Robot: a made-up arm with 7 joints.
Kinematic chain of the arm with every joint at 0, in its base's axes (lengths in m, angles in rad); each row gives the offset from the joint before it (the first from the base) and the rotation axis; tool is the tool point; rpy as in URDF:
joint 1: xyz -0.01 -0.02 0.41 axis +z
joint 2: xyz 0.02 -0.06 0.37 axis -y
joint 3: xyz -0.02 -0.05 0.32 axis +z
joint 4: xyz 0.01 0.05 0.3 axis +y
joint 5: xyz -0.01 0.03 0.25 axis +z
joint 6: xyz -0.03 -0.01 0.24 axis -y
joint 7: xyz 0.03 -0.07 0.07 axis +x
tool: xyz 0 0.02 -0.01 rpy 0.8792 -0.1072 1.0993
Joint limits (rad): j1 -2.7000..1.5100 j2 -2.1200..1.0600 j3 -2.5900..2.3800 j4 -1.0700..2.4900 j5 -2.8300..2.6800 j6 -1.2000..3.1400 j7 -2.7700..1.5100
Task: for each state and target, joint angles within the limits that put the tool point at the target. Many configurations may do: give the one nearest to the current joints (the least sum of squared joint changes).
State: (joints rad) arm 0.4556 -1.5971 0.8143 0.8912 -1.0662 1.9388 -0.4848
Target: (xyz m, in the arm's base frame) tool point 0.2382 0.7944 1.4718
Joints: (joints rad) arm 1.0546 -0.8628 1.0359 0.7326 -1.1360 1.8838 -0.4766
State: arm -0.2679 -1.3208 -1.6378 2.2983 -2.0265 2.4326 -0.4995
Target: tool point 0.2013 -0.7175 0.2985
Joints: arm -0.4584 -1.9234 -1.3056 1.6738 -1.9175 2.3463 -0.5383
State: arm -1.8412 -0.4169 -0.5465 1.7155 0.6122 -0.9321 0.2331
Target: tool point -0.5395 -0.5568 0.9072
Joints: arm -1.8954 -0.6633 -0.5560 1.6881 0.6145 -0.8979 0.2403
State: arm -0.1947 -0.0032 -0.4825 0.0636 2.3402 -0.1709 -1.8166
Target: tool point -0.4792 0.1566 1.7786
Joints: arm -0.1294 0.3638 -0.4435 -0.4546 2.4181 -0.3246 -1.7643
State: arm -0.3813 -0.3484 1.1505 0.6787 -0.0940 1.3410 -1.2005
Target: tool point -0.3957 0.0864 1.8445
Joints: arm -0.2374 0.3873 1.2181 0.3941 -0.1691 1.3718 -1.1927
